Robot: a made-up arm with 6 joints. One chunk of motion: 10 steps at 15 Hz.
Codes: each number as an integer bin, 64 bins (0 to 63) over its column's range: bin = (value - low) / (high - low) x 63, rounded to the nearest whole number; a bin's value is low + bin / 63 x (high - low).
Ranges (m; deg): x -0.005..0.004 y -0.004..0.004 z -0.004..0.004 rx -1.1..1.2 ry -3.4..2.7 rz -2..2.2
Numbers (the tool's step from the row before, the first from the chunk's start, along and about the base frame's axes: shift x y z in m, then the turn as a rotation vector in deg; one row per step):
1: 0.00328 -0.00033 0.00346 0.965 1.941 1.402
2: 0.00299 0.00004 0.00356 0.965 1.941 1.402
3: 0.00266 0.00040 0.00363 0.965 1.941 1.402
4: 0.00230 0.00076 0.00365 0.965 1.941 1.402
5: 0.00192 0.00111 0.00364 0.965 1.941 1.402
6: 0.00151 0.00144 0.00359 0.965 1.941 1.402
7: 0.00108 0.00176 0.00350 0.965 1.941 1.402
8: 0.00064 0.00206 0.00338 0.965 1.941 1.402
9: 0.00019 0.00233 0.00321 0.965 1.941 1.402
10: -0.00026 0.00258 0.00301 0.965 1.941 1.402
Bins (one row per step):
1: 58 29 59 57 55 51
2: 56 32 60 57 55 51
3: 54 35 60 57 55 51
4: 51 37 60 57 55 51
5: 48 40 60 57 55 51
6: 46 43 60 57 55 51
7: 43 45 59 57 55 51
8: 39 48 58 57 55 51
9: 36 50 57 57 55 51
10: 33 52 55 57 55 51

